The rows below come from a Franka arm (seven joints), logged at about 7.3 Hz.
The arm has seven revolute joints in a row. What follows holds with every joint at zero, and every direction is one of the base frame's. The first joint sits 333 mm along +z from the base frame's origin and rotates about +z. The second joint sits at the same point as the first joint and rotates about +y. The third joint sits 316 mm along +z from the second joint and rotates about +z. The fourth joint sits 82.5 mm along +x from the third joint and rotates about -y. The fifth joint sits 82.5 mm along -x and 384 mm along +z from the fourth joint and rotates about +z. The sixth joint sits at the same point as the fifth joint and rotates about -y. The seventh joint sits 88 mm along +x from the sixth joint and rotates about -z. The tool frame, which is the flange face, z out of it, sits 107 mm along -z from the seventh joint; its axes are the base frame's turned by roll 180, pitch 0 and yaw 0 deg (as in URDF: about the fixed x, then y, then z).
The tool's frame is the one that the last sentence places.
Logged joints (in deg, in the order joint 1, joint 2, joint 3, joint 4, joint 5, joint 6, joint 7), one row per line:
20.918 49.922 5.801 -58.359 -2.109 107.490 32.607
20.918 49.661 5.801 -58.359 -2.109 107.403 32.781
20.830 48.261 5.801 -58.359 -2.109 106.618 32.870
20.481 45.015 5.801 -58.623 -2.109 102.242 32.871
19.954 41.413 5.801 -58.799 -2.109 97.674 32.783
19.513 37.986 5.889 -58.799 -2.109 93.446 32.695
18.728 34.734 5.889 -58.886 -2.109 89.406 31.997
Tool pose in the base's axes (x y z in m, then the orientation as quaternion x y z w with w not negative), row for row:
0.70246 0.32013 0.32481 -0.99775 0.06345 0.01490 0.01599
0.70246 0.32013 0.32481 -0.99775 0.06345 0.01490 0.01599
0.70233 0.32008 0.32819 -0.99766 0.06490 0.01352 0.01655
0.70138 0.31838 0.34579 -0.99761 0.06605 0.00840 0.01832
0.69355 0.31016 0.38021 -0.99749 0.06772 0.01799 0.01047
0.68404 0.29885 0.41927 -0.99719 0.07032 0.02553 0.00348
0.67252 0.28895 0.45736 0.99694 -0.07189 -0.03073 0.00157
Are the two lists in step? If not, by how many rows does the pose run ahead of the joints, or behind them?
The pose runs 1 row behind the joints: the pose in row i belongs to the joints in row i - 1.
